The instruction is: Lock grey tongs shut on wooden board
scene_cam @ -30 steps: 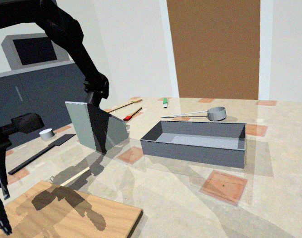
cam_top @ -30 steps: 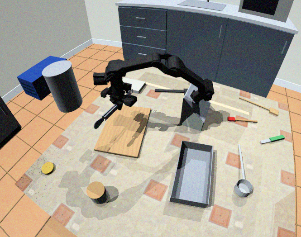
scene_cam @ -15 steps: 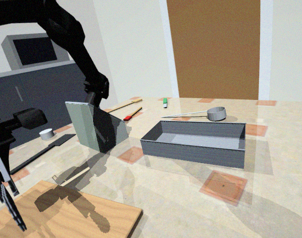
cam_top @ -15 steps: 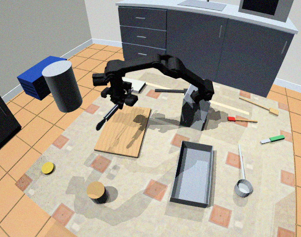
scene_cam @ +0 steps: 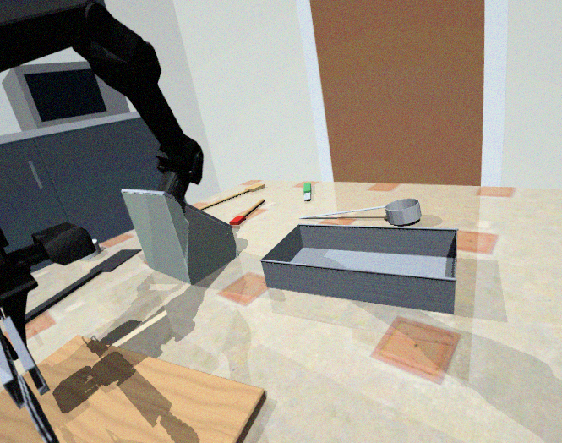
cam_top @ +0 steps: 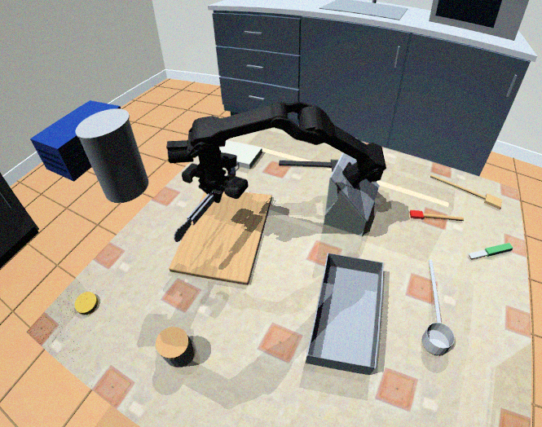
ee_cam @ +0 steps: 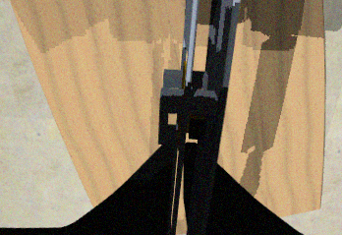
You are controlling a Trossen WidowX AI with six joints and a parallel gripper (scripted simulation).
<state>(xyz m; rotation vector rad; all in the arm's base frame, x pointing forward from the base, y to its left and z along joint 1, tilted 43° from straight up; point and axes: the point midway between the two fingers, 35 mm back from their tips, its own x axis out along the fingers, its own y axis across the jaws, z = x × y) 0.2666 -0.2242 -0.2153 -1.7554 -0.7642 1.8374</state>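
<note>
Right now my gripper tip is 120 mm above the wooden board. Also, from my gripper tip: yellow disc (430 mm ahead, 210 mm to the right, 120 mm below); roasting tin (450 mm to the left, 100 mm below, 100 mm ahead); lidded jar (390 mm ahead, 120 mm to the left, 100 mm below).
</note>
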